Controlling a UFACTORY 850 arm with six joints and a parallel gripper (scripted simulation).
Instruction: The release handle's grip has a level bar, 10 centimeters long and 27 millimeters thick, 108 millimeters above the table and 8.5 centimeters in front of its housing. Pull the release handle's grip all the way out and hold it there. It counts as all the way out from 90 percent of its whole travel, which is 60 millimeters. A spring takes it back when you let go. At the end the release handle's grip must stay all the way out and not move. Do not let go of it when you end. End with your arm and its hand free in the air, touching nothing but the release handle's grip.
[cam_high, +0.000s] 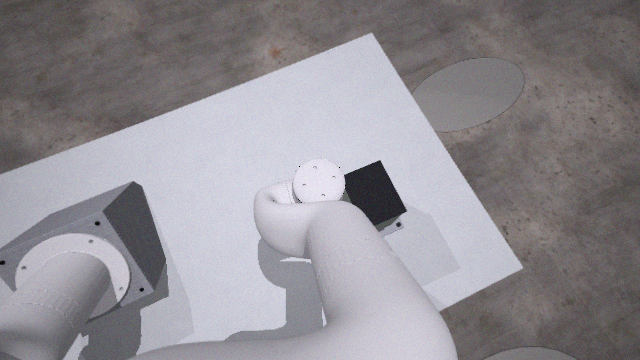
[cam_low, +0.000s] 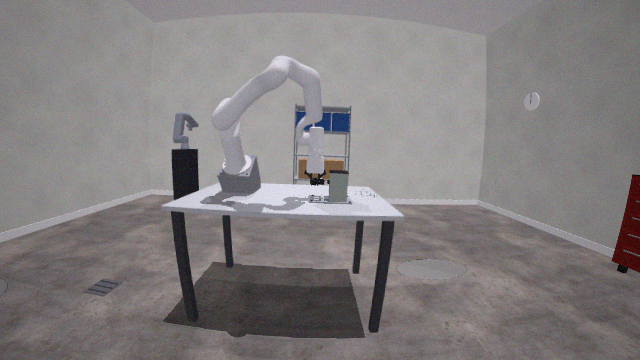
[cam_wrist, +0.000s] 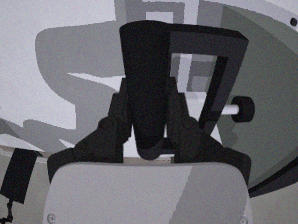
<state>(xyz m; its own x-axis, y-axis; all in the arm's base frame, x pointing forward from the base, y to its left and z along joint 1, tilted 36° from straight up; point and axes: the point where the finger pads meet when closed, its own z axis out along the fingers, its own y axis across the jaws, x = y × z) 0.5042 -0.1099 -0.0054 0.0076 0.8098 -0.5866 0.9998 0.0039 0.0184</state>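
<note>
My hand is 9 cm short of the thin mounting plate and 10 cm above it.
</note>
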